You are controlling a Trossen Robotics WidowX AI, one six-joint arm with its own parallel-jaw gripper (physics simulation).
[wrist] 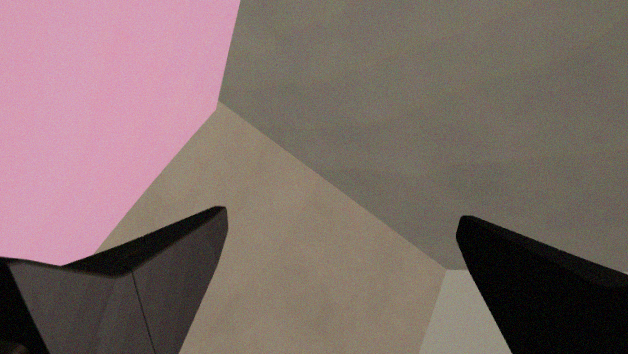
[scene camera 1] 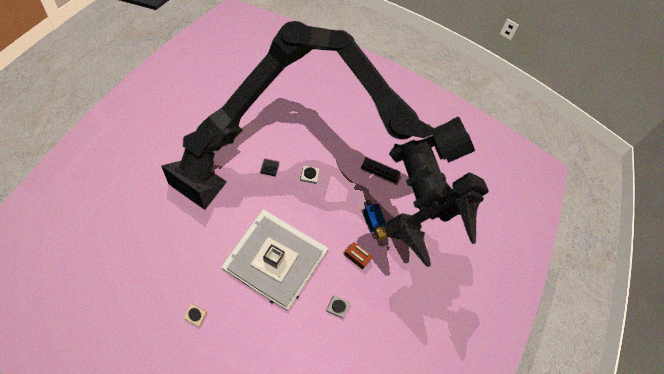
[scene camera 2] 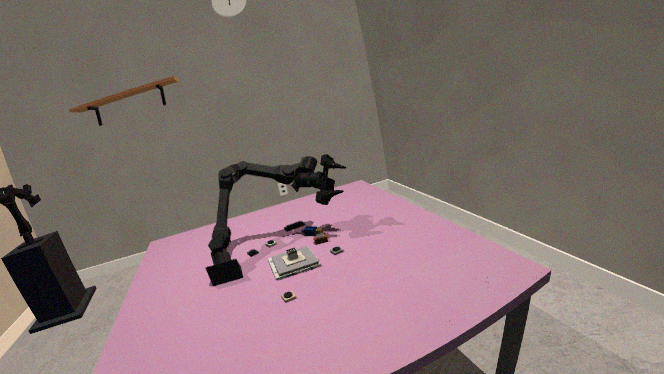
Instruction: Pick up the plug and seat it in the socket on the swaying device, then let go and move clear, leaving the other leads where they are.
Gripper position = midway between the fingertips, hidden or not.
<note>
The gripper (scene camera 1: 450, 255) is open and holds nothing. Also in view: a device (scene camera 1: 275, 261).
The gripper is seen too in the wrist view (wrist: 344, 223) and in scene camera 2 (scene camera 2: 344, 179).
</note>
